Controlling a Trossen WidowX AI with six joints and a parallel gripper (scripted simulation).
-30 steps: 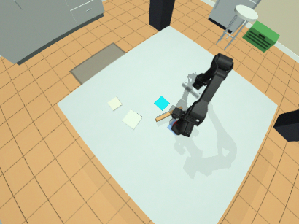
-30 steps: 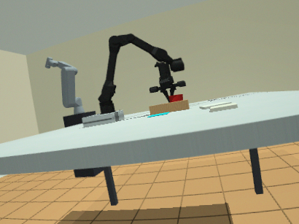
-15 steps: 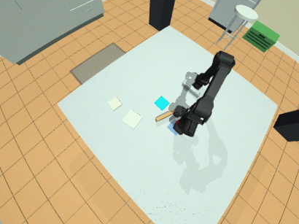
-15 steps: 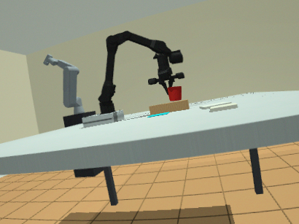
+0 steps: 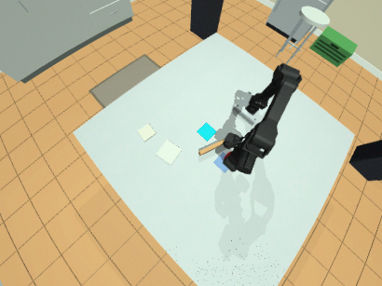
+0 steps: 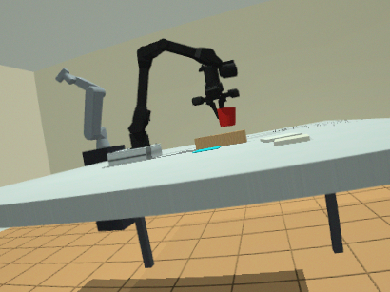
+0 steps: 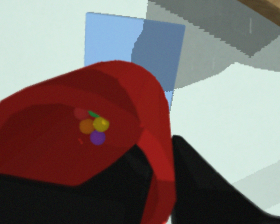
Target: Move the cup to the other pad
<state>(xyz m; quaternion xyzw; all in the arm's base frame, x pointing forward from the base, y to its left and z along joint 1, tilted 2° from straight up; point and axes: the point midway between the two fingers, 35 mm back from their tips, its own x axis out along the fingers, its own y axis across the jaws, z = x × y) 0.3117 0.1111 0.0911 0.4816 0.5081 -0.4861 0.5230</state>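
My gripper tip is now 20 mm past the bright cyan pad, 190 mm to the left of it and 110 mm above it. From my gripper tip the other things lie so: red cup (30 mm ahead); then pale blue pad (30 mm ahead, 10 mm to the right, 110 mm below); then wooden block (100 mm to the right, 90 mm below).
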